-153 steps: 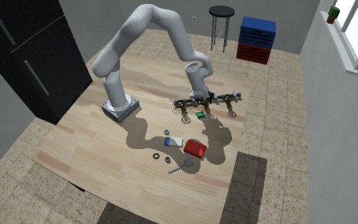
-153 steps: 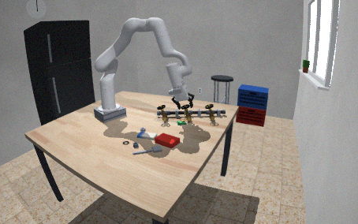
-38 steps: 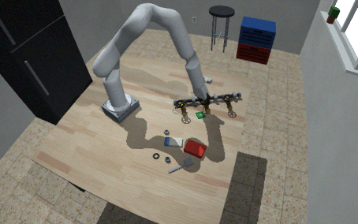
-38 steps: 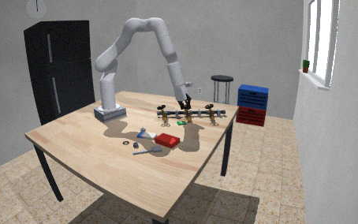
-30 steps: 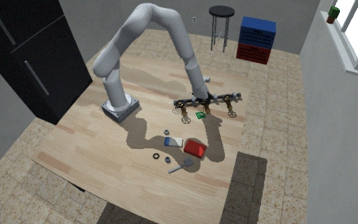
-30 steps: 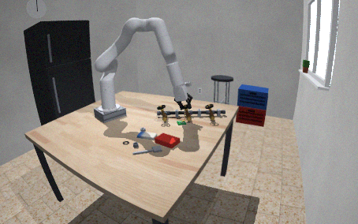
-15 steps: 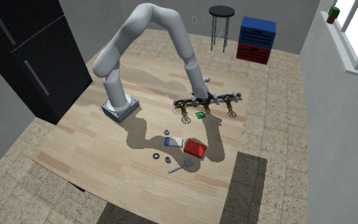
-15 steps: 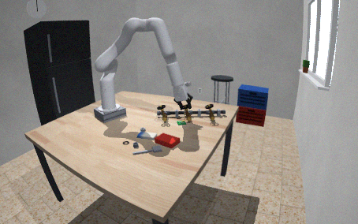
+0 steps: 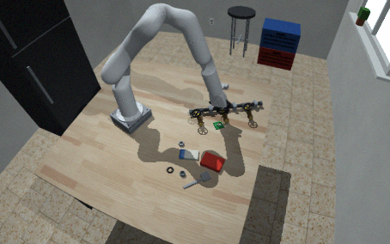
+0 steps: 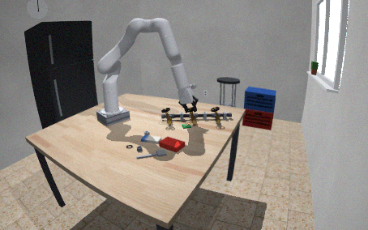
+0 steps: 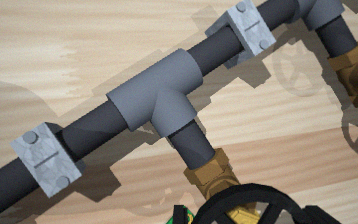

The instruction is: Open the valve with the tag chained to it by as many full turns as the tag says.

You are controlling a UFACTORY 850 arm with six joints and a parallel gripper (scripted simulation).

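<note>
The green tag is 30 mm behind my hand, 50 mm to the right of it and 100 mm below it. Round my hand: grey scraper (60 mm behind, 440 mm to the right, 100 mm below); then red box (10 mm behind, 330 mm to the right, 90 mm below); then white block (150 mm behind, 300 mm to the right, 100 mm below).
</note>
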